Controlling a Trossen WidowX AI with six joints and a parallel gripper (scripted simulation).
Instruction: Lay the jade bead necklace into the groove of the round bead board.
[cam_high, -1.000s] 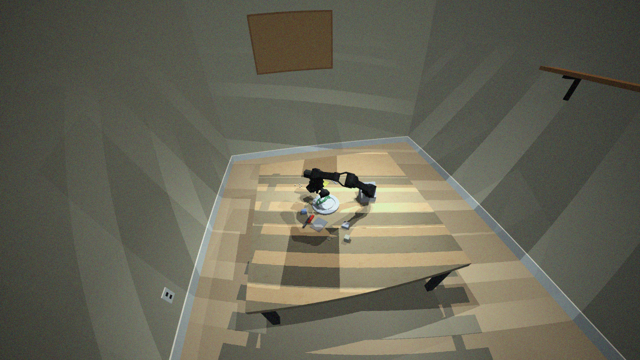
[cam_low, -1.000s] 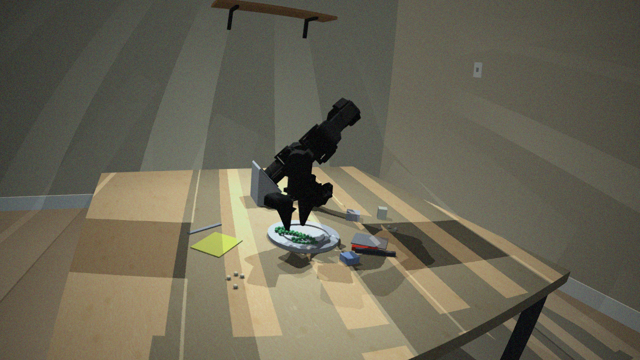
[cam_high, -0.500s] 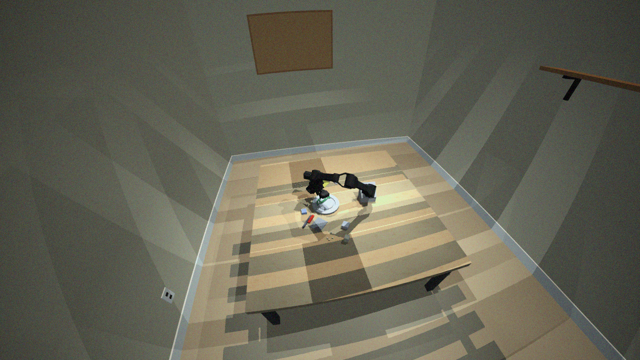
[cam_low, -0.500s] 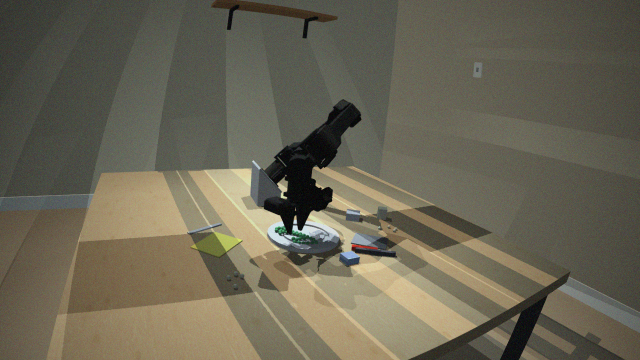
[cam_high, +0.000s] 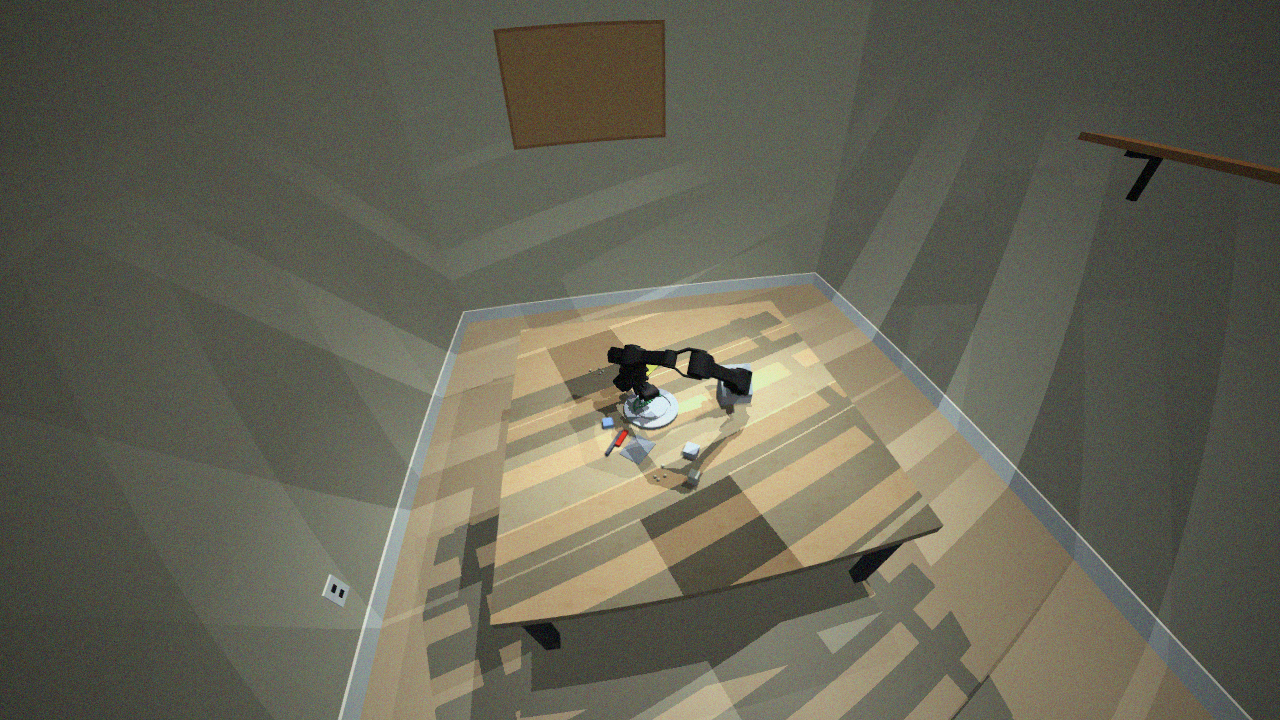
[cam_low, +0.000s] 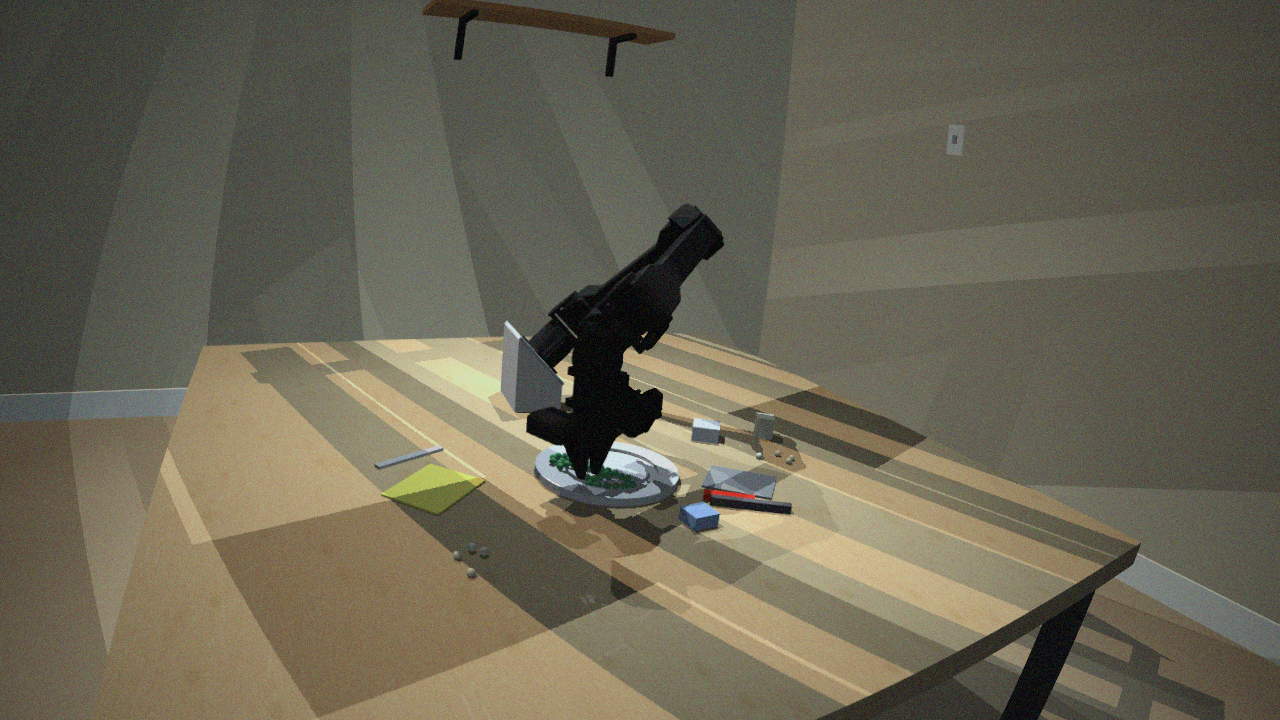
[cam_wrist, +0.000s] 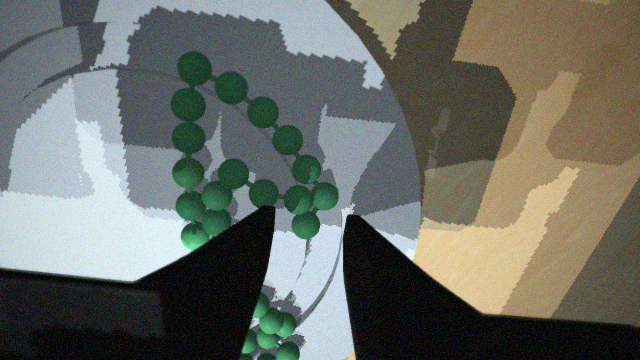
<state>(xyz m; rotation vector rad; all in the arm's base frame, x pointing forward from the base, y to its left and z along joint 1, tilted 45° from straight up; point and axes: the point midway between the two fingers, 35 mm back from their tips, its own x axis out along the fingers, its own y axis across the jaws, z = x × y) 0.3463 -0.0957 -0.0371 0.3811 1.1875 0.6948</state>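
Now: gripper tip 5 cm to the right of the round grey bead board, 3 cm past it and 1 cm above it. From my gripper tip the other things lie so: yellow sheet (20 cm to the right, 6 cm behind, 2 cm below); then blue block (14 cm ahead, 8 cm to the left, 1 cm below); then red and black pen (17 cm to the left, 12 cm ahead, 1 cm below).
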